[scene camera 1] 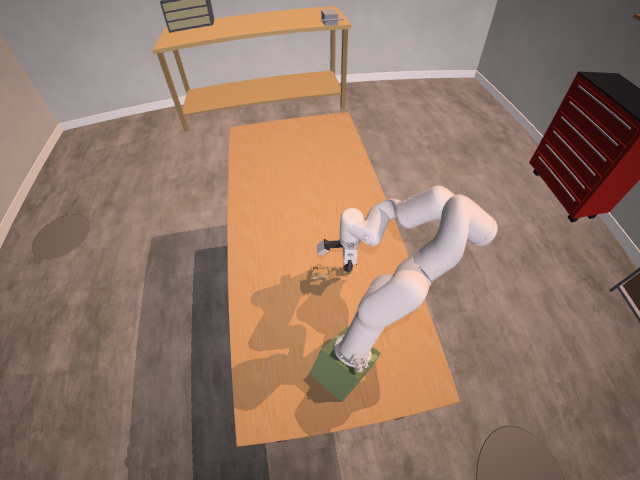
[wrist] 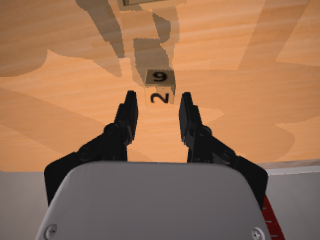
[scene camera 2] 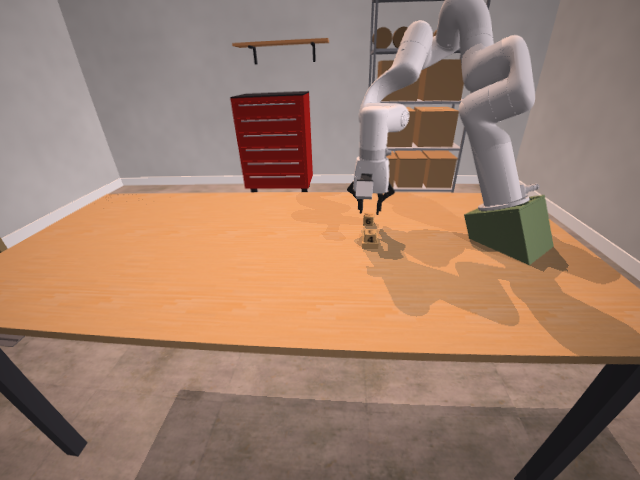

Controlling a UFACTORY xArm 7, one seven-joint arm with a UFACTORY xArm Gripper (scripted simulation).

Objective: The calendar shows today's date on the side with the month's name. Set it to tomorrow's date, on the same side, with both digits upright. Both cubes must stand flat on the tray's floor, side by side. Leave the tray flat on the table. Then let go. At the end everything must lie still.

Labels:
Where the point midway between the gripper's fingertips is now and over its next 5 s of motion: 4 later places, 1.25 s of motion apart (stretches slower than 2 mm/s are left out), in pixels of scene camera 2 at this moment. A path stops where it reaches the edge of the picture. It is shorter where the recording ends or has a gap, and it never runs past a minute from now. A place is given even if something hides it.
My gripper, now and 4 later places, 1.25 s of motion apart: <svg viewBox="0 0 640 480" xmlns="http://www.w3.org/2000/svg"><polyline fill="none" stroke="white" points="369,212 368,220 369,193 370,193 369,219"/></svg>

